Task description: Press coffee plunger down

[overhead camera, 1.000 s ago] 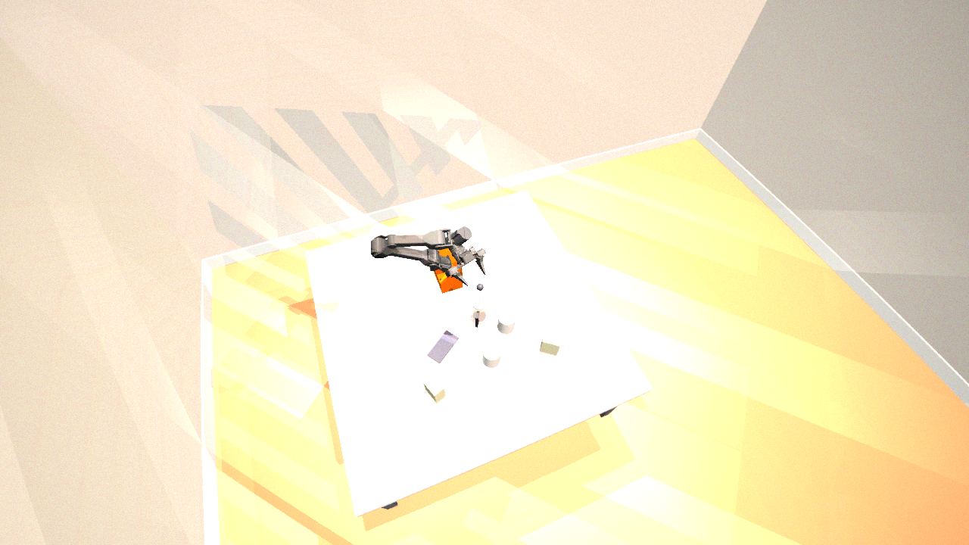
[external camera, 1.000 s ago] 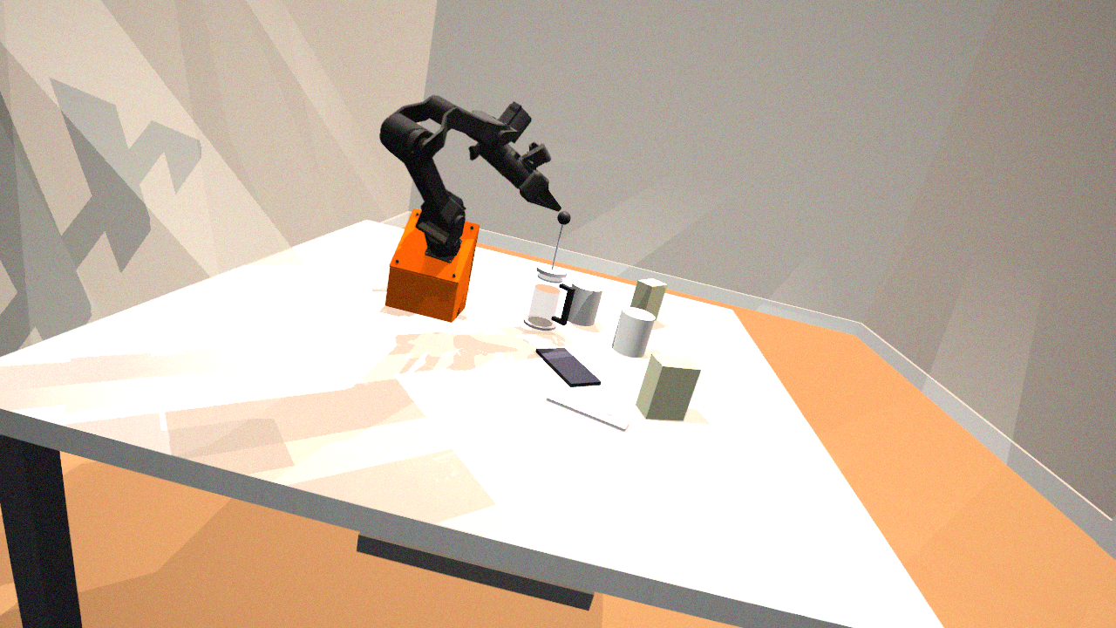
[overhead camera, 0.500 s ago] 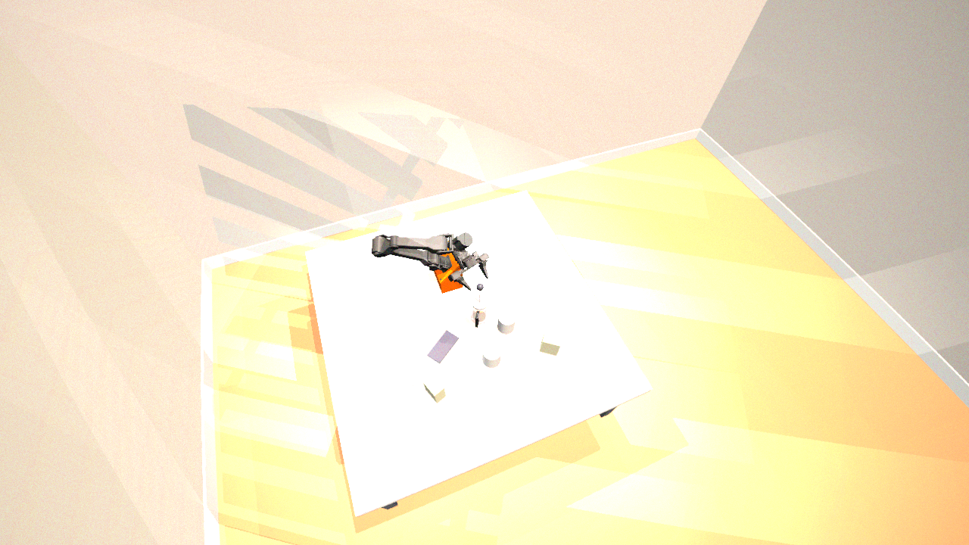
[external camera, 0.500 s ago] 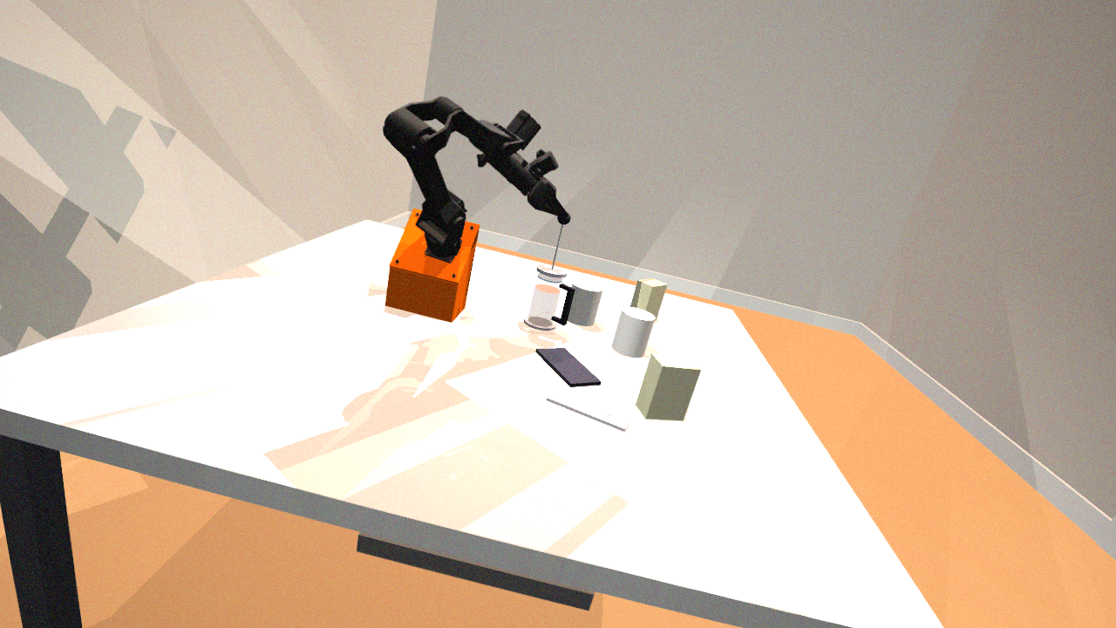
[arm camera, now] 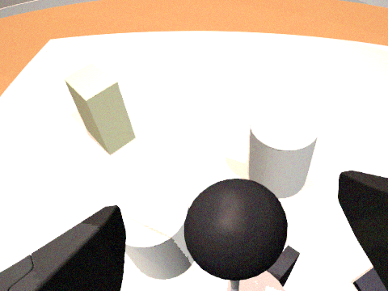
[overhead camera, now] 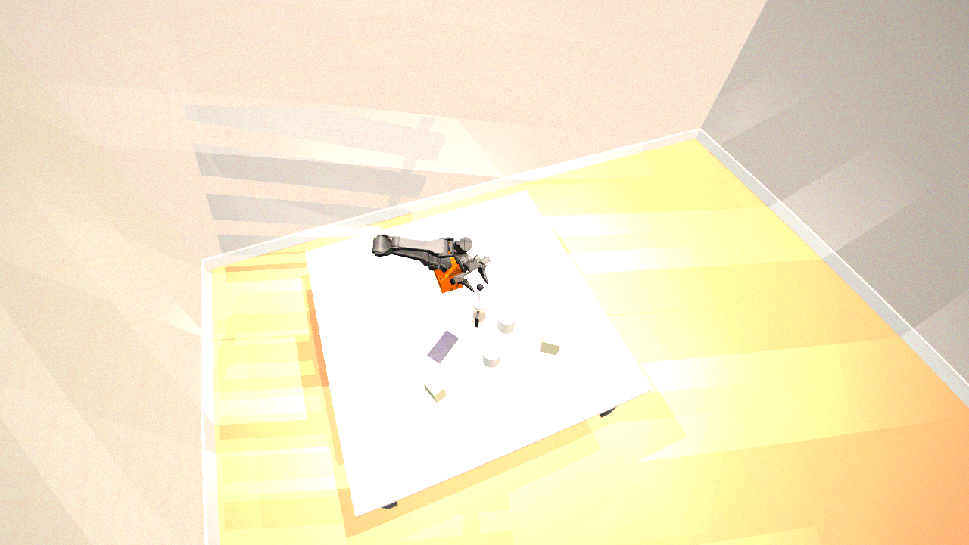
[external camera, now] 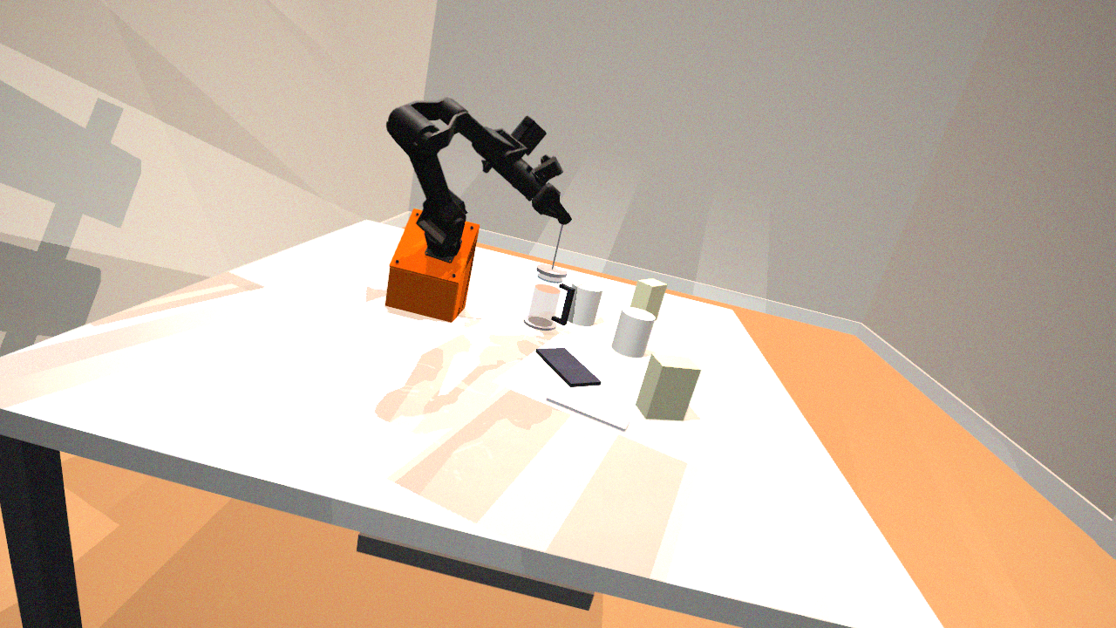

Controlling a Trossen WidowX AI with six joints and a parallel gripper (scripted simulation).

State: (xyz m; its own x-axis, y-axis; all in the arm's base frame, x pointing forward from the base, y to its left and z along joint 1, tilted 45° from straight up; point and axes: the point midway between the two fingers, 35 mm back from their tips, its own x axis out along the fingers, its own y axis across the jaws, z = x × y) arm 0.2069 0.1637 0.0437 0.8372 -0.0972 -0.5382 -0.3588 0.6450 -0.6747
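Right now the glass coffee press is 14 cm below my gripper tip, 1 cm to the right of it and 1 cm ahead of it. Also, from my gripper tip: dark flat slab 26 cm below, 21 cm to the right, 9 cm ahead.
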